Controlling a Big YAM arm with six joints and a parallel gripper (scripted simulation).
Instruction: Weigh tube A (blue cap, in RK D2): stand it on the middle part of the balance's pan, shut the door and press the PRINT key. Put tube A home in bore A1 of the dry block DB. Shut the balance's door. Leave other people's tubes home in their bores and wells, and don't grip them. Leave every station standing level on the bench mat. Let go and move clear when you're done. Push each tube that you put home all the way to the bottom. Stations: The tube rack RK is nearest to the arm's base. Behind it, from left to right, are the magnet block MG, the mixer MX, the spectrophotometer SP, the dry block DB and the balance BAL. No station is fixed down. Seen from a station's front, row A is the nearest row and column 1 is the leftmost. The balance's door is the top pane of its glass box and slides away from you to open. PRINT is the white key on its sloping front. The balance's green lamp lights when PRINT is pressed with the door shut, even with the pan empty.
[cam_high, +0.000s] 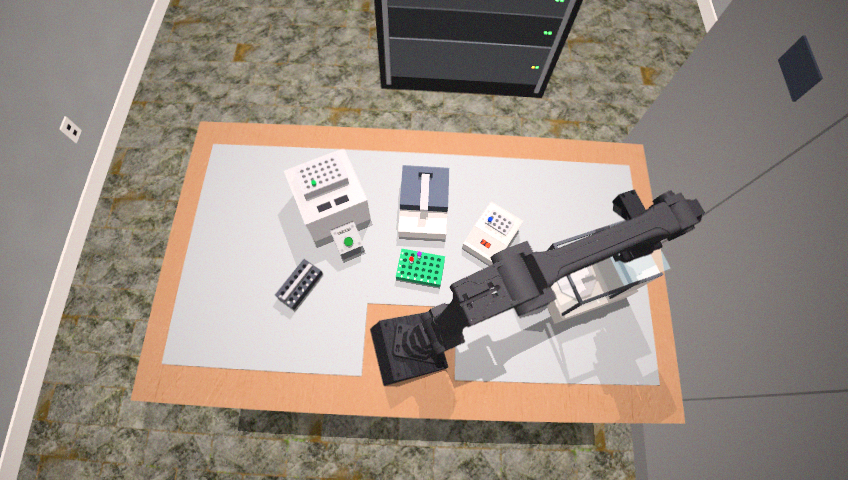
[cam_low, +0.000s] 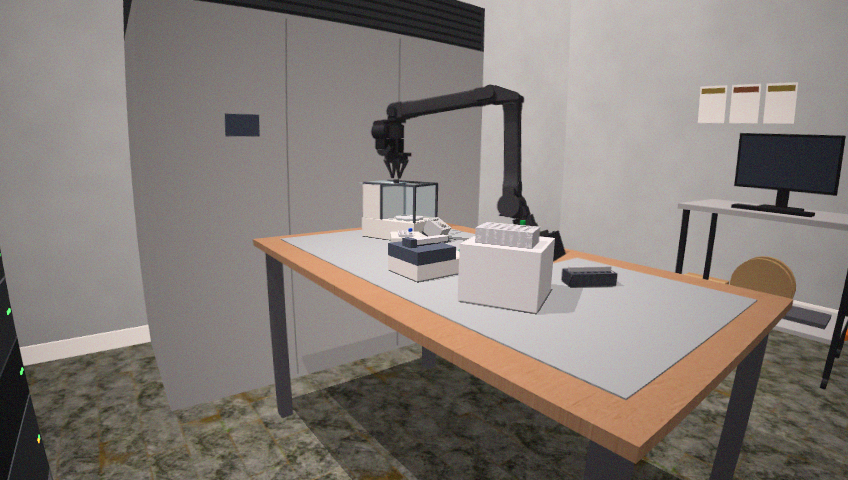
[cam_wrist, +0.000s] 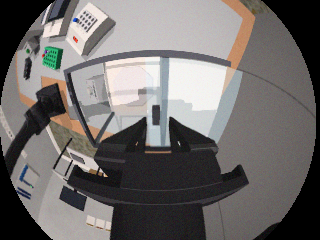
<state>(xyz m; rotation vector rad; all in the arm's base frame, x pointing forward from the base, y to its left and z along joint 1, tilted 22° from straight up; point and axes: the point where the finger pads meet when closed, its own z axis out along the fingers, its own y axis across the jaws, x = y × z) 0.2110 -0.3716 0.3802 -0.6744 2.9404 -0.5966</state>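
Now: the balance door 1 cm ahead of my hand, 2 cm to the right of it and 2 cm below it. Also, from my hand: green rack RK 2 cm behind, 49 cm to the left, 22 cm below; white print key 9 cm behind, 19 cm to the left, 16 cm below; dry block DB 10 cm ahead, 29 cm to the left, 20 cm below.
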